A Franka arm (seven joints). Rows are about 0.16 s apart.
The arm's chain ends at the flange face. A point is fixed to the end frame.
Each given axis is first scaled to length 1.
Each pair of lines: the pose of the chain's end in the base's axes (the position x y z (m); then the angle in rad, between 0 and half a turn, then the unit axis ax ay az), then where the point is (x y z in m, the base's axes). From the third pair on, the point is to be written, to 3 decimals.
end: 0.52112 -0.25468 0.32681 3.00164 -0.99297 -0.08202 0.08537
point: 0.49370 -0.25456 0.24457
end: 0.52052 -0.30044 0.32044 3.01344 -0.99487 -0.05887 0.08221
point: 0.49346 -0.30035 0.23808
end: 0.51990 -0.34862 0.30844 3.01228 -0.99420 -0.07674 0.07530
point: 0.494 -0.349 0.226
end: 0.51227 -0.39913 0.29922 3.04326 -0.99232 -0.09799 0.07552
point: 0.487 -0.403 0.216
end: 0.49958 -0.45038 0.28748 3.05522 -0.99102 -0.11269 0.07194
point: 0.475 -0.456 0.204
